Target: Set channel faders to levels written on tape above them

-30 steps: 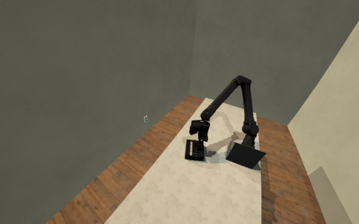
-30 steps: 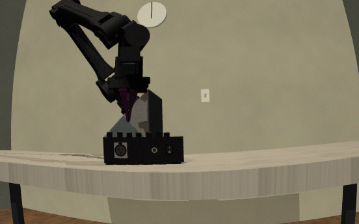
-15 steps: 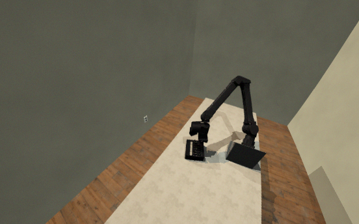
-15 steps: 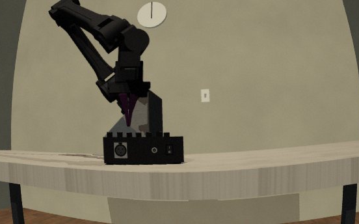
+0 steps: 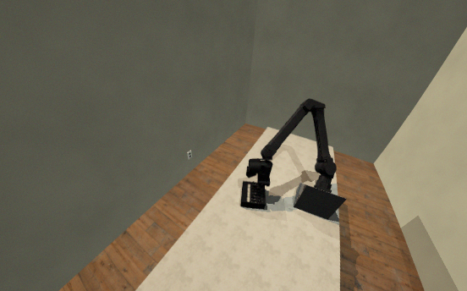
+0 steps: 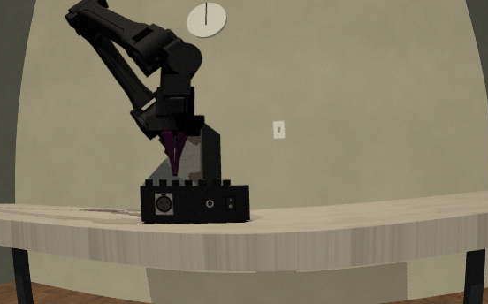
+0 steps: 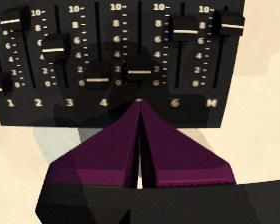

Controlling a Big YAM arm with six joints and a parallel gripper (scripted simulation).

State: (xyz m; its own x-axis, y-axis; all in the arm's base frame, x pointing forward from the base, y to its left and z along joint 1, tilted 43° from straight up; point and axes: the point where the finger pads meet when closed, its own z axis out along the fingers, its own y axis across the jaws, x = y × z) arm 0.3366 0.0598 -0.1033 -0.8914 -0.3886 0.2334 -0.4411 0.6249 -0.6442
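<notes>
The channel 5 fader lies 20 mm below my hand, 20 mm ahead of it and 10 mm to the left of it. The rest, counted from my hand: channel 6 fader: 50 mm ahead, 20 mm below; then channel 4 fader: 30 mm to the left, 20 mm below; then fader 3: 50 mm to the left, 20 mm below, 10 mm ahead.
</notes>
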